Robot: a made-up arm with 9 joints.
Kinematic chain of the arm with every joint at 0, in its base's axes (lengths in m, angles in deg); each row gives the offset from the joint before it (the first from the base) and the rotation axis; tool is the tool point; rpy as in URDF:
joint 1: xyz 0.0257 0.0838 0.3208 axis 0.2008 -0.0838 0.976
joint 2: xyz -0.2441 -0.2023 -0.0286 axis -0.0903 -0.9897 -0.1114
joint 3: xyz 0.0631 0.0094 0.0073 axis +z
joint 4: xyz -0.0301 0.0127 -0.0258 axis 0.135 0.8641 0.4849
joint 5: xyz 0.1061 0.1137 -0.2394 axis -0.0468 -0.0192 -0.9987
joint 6: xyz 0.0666 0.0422 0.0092 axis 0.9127 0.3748 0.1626
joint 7: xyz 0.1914 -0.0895 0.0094 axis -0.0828 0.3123 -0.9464
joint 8: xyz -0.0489 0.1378 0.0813 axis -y
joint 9: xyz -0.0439 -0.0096 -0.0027 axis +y
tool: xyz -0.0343 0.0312 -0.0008 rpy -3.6 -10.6 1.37
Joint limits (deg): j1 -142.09..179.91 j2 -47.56..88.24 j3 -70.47..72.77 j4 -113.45..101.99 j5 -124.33..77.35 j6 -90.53..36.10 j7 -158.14..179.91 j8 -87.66..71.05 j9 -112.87..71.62
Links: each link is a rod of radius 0.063 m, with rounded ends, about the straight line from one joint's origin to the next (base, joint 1, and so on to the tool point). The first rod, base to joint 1, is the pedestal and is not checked.
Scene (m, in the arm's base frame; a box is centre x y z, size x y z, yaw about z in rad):
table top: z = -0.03
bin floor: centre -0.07 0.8 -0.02 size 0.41 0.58 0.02 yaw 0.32
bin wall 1: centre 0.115 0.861 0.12 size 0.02 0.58 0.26 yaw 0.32
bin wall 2: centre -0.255 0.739 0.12 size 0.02 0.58 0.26 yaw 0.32
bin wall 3: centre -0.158 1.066 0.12 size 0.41 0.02 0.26 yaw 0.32
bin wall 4: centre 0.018 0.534 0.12 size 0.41 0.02 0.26 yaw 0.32
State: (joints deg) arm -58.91 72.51 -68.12 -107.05 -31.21 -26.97 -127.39 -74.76 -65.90
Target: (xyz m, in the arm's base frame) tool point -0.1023 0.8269 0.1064
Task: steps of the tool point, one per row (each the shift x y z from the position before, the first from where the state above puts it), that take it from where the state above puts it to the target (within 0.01 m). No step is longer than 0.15 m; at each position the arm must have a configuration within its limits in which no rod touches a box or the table.
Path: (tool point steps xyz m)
1: 0.0715 0.0988 0.0457
2: 0.0992 0.0768 0.0483
3: 0.1177 0.0462 0.0496
4: 0.0006 0.0722 -0.0172
5: -0.0050 0.0659 -0.0197
6: 0.0035 0.0216 -0.1479
7: -0.0034 -0.0216 -0.1457

